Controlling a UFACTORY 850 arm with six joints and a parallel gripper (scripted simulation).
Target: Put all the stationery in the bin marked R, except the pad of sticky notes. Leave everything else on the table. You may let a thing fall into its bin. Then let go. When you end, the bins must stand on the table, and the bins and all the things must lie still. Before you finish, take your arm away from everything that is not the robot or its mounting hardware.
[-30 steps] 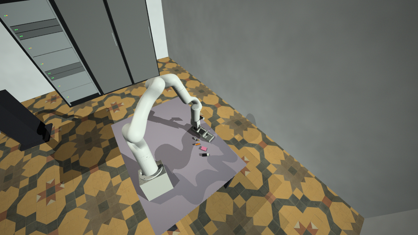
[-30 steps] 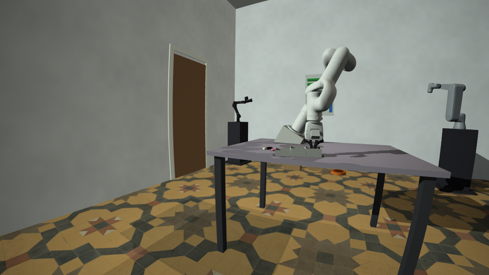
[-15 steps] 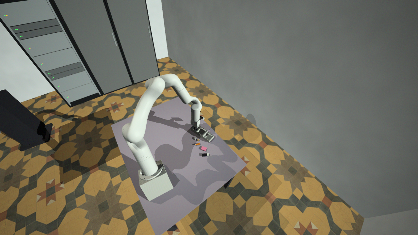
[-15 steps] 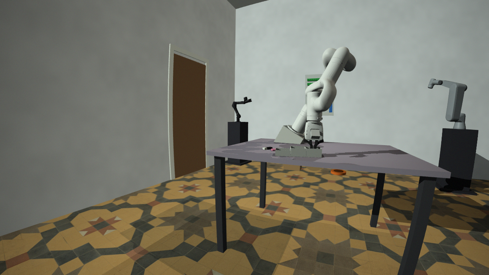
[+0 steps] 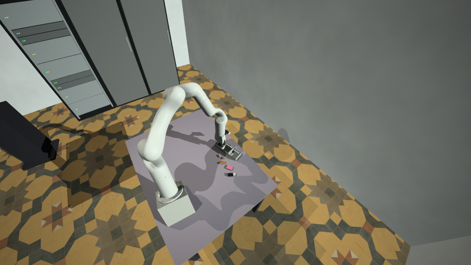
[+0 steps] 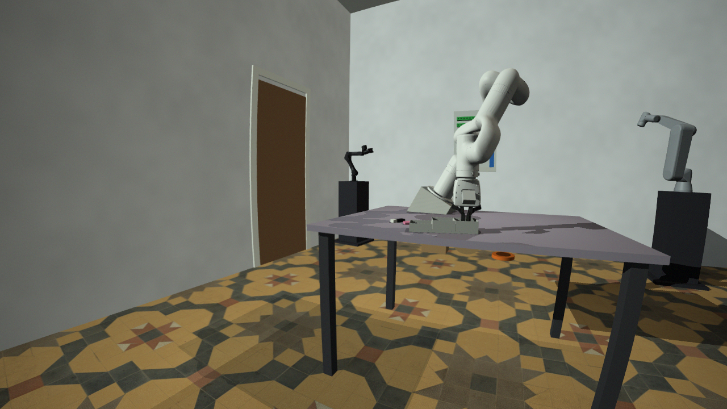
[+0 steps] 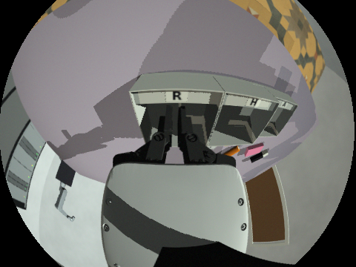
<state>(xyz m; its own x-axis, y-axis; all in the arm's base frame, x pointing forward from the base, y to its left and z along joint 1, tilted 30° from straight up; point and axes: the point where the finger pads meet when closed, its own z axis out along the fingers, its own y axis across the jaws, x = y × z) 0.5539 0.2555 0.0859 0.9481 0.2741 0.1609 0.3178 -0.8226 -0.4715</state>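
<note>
Right now my hand is 60 mm past the eraser, 320 mm to the left of it and 40 mm above it. From my hand the other things lie so: orange cylinder (70 mm behind, 170 mm to the right, 40 mm below); then silver thing (60 mm behind, 100 mm to the right, 40 mm below); then ring-like thing (40 mm behind, 130 mm to the right, 40 mm below).
</note>
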